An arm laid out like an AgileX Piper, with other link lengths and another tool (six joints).
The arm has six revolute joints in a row. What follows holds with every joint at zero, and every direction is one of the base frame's.
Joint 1 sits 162.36 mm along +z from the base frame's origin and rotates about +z.
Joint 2 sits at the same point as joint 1 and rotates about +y.
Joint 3 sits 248.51 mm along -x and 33.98 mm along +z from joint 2 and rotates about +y.
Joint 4 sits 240.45 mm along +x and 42.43 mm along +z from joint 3 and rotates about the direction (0.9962, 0, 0.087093).
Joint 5 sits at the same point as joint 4 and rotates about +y.
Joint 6 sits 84.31 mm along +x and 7.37 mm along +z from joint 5 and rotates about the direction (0.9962, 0, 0.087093).
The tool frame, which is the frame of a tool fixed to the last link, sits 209.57 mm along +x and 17.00 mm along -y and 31.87 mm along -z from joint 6; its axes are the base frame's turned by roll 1.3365, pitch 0.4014 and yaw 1.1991 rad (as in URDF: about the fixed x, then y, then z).
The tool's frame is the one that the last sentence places.
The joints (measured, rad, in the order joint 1, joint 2, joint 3, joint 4, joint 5, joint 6), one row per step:
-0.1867, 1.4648, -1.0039, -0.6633, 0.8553, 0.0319
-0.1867, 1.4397, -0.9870, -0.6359, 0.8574, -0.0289
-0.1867, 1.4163, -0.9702, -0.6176, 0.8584, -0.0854
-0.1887, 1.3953, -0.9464, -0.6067, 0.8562, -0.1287
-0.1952, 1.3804, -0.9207, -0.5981, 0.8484, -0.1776
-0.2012, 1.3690, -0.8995, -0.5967, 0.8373, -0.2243
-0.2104, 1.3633, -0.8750, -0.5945, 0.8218, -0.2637
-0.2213, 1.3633, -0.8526, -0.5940, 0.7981, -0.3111
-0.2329, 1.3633, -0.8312, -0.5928, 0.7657, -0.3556
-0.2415, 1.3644, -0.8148, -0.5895, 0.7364, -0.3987
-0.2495, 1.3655, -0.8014, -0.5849, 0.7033, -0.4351
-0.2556, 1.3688, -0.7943, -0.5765, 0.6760, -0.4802
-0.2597, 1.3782, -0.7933, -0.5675, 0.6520, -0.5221
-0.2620, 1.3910, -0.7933, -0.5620, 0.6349, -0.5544
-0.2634, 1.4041, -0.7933, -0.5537, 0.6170, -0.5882
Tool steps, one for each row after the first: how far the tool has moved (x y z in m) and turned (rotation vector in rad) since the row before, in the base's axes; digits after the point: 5 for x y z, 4 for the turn. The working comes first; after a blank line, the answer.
Tool pose at each row, in the base's axes (x y z in m, rotation vector in rad; the steps are taken from these numbers as rounded here):
0.27798, -0.22307, 0.11205, 1.0482, 1.9917, -0.6029
0.27414, -0.21928, 0.11233, 1.0092, 2.0272, -0.5911
0.27085, -0.21701, 0.11328, 0.9648, 2.0586, -0.5846
0.26585, -0.21570, 0.11200, 0.9279, 2.0867, -0.5834
0.26091, -0.21581, 0.10889, 0.8844, 2.1200, -0.5853
0.25835, -0.21715, 0.10721, 0.8341, 2.1474, -0.5891
0.25489, -0.21838, 0.10256, 0.7939, 2.1754, -0.5917
0.25399, -0.22025, 0.09762, 0.7407, 2.2046, -0.5919
0.25561, -0.22166, 0.09308, 0.6884, 2.2244, -0.5845
0.25835, -0.22217, 0.08940, 0.6376, 2.2410, -0.5748
0.26296, -0.22209, 0.08656, 0.5939, 2.2477, -0.5601
0.26834, -0.22169, 0.08472, 0.5440, 2.2572, -0.5463
0.27456, -0.22106, 0.08275, 0.4977, 2.2664, -0.5332
0.27900, -0.22055, 0.07984, 0.4599, 2.2785, -0.5250
0.28378, -0.21930, 0.07658, 0.4218, 2.2901, -0.5141

-0.00384, 0.00379, 0.00028, 0.0050, 0.0206, 0.0375
-0.00329, 0.00227, 0.00095, -0.0017, 0.0199, 0.0384
-0.00500, 0.00131, -0.00128, -0.0026, 0.0207, 0.0304
-0.00494, -0.00011, -0.00311, -0.0046, 0.0266, 0.0344
-0.00256, -0.00134, -0.00168, -0.0104, 0.0227, 0.0375
-0.00346, -0.00123, -0.00465, -0.0053, 0.0239, 0.0304
-0.00090, -0.00187, -0.00494, -0.0078, 0.0242, 0.0402
0.00162, -0.00141, -0.00454, -0.0061, 0.0138, 0.0411
0.00274, -0.00051, -0.00368, -0.0050, 0.0110, 0.0404
0.00461, 0.00008, -0.00284, -0.0028, 0.0010, 0.0365
0.00538, 0.00040, -0.00184, -0.0043, 0.0046, 0.0407
0.00622, 0.00063, -0.00197, -0.0035, 0.0052, 0.0378
0.00444, 0.00051, -0.00291, -0.0030, 0.0098, 0.0299
0.00478, 0.00125, -0.00326, -0.0014, 0.0091, 0.0309

